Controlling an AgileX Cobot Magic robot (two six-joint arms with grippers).
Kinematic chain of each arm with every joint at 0, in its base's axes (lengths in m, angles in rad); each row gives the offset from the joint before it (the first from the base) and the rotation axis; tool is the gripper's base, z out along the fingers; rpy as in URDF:
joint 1: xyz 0 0 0.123 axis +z
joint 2: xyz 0 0 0 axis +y
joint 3: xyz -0.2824 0 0.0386 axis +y
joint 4: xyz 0.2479 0 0.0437 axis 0.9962 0 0.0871
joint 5: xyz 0 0 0 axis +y
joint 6: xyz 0.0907 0 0.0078 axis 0.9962 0 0.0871
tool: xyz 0 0 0 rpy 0 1.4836 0
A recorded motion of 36 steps. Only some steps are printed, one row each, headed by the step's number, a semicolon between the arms.
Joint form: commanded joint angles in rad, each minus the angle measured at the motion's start. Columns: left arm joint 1, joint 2, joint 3, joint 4, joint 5, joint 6; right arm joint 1, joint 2, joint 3, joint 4, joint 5, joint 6.
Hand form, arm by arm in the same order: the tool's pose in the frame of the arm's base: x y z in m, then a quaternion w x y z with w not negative. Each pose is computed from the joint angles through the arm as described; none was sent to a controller.
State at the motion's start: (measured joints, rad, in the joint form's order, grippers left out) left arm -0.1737 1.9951 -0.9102 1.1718 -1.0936 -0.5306; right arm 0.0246 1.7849 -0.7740 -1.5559 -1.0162 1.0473
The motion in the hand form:
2: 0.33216 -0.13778 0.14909 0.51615 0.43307 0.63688 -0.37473; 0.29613 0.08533 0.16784 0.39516 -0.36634 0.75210 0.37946
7: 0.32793 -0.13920 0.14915 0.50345 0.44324 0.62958 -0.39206; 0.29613 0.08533 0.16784 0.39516 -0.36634 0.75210 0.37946
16: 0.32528 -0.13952 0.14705 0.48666 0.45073 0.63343 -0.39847; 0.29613 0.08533 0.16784 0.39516 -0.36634 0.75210 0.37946
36: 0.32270 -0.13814 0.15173 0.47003 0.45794 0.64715 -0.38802; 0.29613 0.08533 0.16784 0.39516 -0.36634 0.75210 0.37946
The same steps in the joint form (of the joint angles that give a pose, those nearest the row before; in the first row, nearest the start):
2: -0.0023 0.0001 -0.0034 0.0511 -0.0404 -0.0488; 0.0019 0.0013 -0.0045 0.0178 -0.0038 -0.0145
7: -0.0023 0.0001 -0.0034 0.0965 -0.0668 -0.0756; 0.0019 0.0013 -0.0045 0.0178 -0.0038 -0.0145
16: -0.0023 0.0001 -0.0034 0.1369 -0.0623 -0.1054; 0.0019 0.0013 -0.0045 0.0178 -0.0038 -0.0145
36: -0.0023 -0.0315 0.0003 0.1813 -0.0151 -0.1552; 0.0019 0.0013 -0.0045 0.0178 -0.0038 -0.0145

